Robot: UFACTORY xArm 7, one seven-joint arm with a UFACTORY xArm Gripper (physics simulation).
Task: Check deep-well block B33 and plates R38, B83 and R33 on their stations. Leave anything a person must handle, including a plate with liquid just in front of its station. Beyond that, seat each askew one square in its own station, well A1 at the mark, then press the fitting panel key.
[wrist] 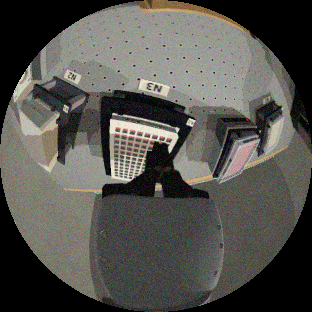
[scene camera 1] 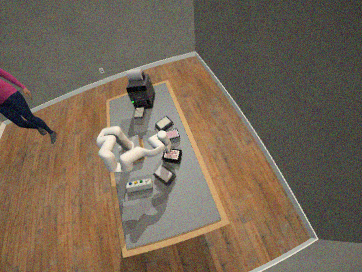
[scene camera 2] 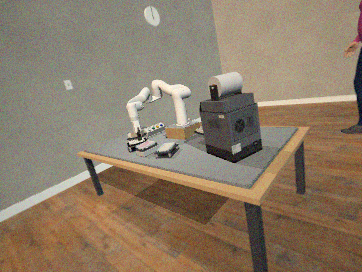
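Observation:
My gripper (scene camera 1: 169, 148) (scene camera 2: 139, 134) (wrist: 157, 150) is shut, with nothing seen between its fingertips. It hangs over the A1-side part of a white gridded plate (scene camera 1: 172, 155) (wrist: 131, 150) with reddish wells, in the black station N3 (wrist: 106, 137); whether they touch is unclear. A tall pale block (scene camera 1: 164, 173) (wrist: 39, 132) stands at station N2 (wrist: 62, 131). A pink plate (scene camera 1: 172, 134) (scene camera 2: 146, 145) (wrist: 241, 156) is on a grey device with a red light. A cream plate (scene camera 1: 163, 122) (scene camera 2: 167, 147) (wrist: 272, 134) is on the far-right station. Plate codes are unreadable; seating angles cannot be judged surely.
A key panel (scene camera 1: 139, 184) (scene camera 2: 156, 127) with coloured keys stands near the arm's base. A dark machine (scene camera 1: 140, 92) (scene camera 2: 231, 125) stands at one table end, with a small pale plate (scene camera 1: 139, 112) in front of it. A person (scene camera 1: 19, 107) (scene camera 2: 359, 65) is beyond the table.

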